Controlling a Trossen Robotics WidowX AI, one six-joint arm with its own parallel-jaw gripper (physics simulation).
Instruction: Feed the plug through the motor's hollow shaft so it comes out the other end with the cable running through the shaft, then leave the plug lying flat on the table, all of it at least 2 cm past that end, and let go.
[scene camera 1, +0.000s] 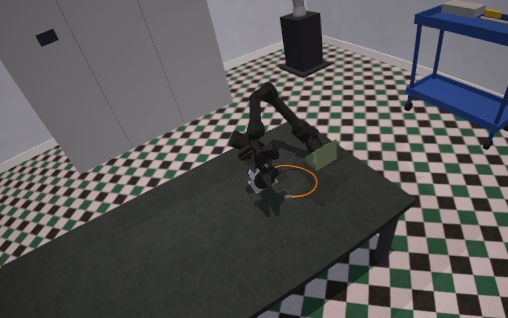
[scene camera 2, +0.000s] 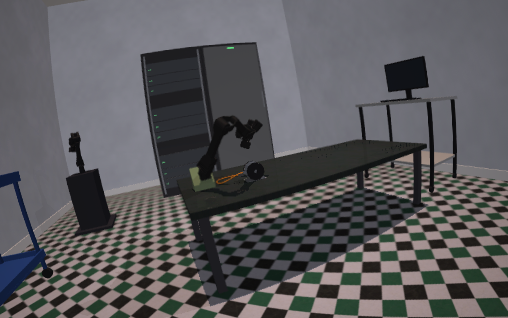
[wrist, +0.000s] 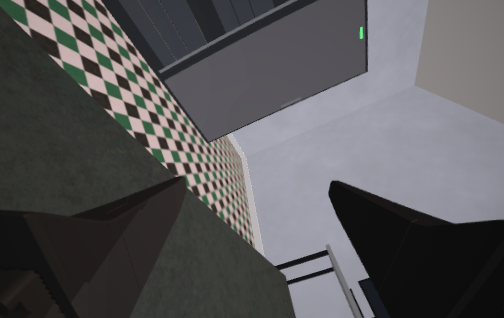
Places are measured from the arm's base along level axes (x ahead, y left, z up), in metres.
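Where they show: gripper, between the fingertips: (scene camera 1: 262, 179) (wrist: 258, 185); arm's base, origin of its link: (scene camera 1: 317, 149) (scene camera 2: 204, 175).
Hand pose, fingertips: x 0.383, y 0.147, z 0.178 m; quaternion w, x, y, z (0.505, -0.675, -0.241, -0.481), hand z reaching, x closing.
Each offset is from my fingertips to the top centre of the thing. Level surfaces: height alone.
The motor @(dx -0.105, dy -0.222, dz -0.153 m) (scene camera 1: 266, 179) (scene camera 2: 255, 171) stands on its pale base on the table, with a dark round face; the arm hides part of it in scene camera 1. The small grey plug @(dx -0.129, dy -0.059, dz -0.241 m) (scene camera 1: 288, 196) lies on the table beside the motor, at the near end of the orange cable (scene camera 1: 317, 182) (scene camera 2: 223, 180). The cable curves round in a loop, and its other end passes out of sight behind the motor and arm. My gripper (scene camera 1: 257, 156) (scene camera 2: 251, 136) (wrist: 258, 185) is open and empty, raised above the motor. The wrist view does not show plug or motor.
A pale green block (scene camera 1: 322, 156) (scene camera 2: 202, 181) stands on the dark table @(dz -0.255 m) (scene camera 1: 150, 250) (scene camera 2: 320, 167) (wrist: 60, 140) beside the arm's base. Away from the table are a blue cart (scene camera 1: 460, 100), a black pedestal (scene camera 1: 302, 42) and a grey cabinet (scene camera 2: 232, 95) (wrist: 270, 70).
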